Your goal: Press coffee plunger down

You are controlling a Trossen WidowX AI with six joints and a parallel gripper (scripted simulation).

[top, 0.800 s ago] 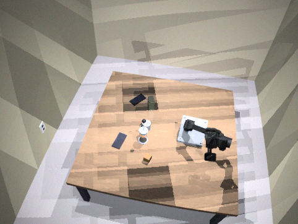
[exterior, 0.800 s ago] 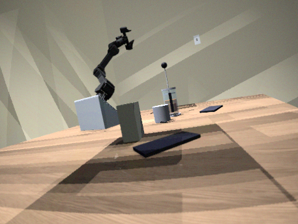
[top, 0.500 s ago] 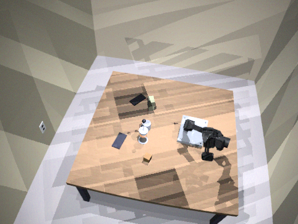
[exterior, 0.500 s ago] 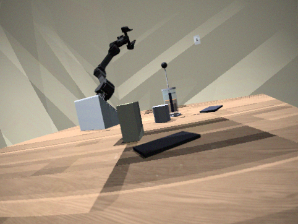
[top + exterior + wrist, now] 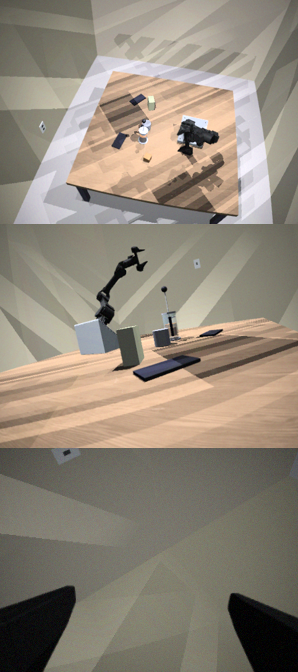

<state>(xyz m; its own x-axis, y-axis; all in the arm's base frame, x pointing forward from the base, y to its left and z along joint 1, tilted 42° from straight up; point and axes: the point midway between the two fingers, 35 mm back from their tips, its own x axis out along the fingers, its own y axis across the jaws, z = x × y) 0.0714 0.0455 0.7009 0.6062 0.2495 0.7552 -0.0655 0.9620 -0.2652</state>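
Right now the coffee press is 22 cm ahead of my gripper tip, 42 cm to the right of it and 50 cm below it. The rest, counted from my gripper tip: small block 16 cm ahead, 23 cm to the right, 60 cm below.
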